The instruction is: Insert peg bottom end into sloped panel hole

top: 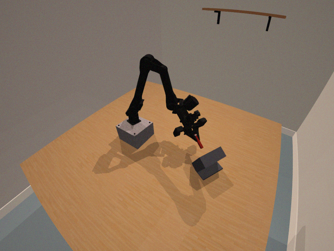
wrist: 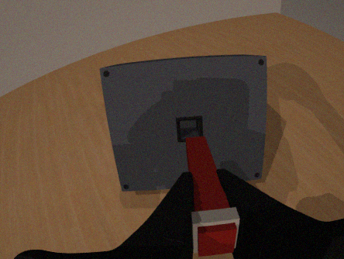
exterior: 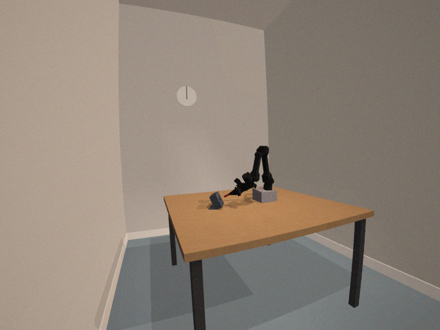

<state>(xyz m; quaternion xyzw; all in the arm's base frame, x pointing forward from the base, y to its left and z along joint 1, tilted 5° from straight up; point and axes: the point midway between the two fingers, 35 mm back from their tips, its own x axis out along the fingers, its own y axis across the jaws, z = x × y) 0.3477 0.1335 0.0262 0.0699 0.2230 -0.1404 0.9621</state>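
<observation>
The dark grey sloped panel lies 90 mm ahead of my gripper tip, 30 mm to the right of it and 50 mm below it. Round my gripper tip: red square-sided peg 10 mm behind, 10 mm above.
</observation>
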